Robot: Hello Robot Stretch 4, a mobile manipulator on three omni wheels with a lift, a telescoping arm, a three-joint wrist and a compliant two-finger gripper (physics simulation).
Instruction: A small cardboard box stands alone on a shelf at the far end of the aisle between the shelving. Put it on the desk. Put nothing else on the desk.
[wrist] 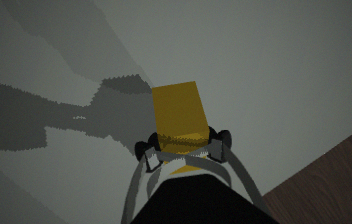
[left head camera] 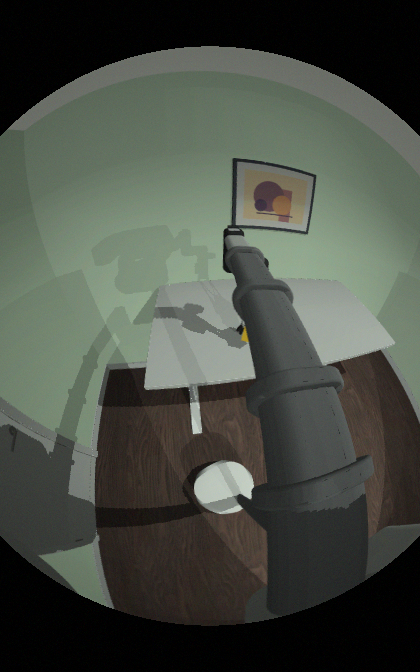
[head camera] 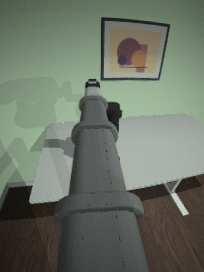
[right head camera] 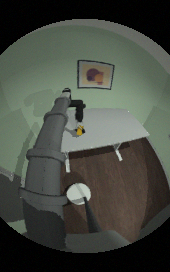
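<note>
The small box, plain yellow-brown, is held between the two fingertips of my gripper. The gripper is shut on it, and the box sticks out beyond the fingertips in the wrist view. Both are over the pale grey desk, toward its left part. The height of the box above the desk top is hard to tell. In the head camera view the arm hides the box and fingers; in the left head camera view it covers most of them.
The telescoping arm reaches out above the desk. A green wall with a framed picture stands behind the desk. A white round object is in front of the desk, over the dark wood floor.
</note>
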